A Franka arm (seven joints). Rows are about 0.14 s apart.
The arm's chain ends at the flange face. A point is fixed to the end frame.
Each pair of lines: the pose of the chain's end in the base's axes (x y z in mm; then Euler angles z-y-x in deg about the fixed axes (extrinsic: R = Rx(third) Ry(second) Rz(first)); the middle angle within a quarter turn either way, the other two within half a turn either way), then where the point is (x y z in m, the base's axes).
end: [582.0, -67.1, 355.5, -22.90, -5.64, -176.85]
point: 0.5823 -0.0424 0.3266
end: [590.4, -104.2, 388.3, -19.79, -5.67, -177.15]
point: 0.5919 -0.0798 0.3592
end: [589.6, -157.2, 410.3, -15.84, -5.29, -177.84]
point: 0.5929 -0.1336 0.3807
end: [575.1, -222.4, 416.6, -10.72, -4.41, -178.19]
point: 0.5808 -0.1996 0.3868
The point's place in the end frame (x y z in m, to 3 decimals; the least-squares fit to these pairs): 0.012 -0.020 0.030
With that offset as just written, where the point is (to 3 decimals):
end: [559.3, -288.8, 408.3, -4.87, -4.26, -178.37]
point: 0.567 -0.267 0.378
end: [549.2, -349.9, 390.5, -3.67, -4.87, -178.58]
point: 0.557 -0.328 0.360
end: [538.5, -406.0, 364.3, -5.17, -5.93, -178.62]
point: 0.545 -0.384 0.334
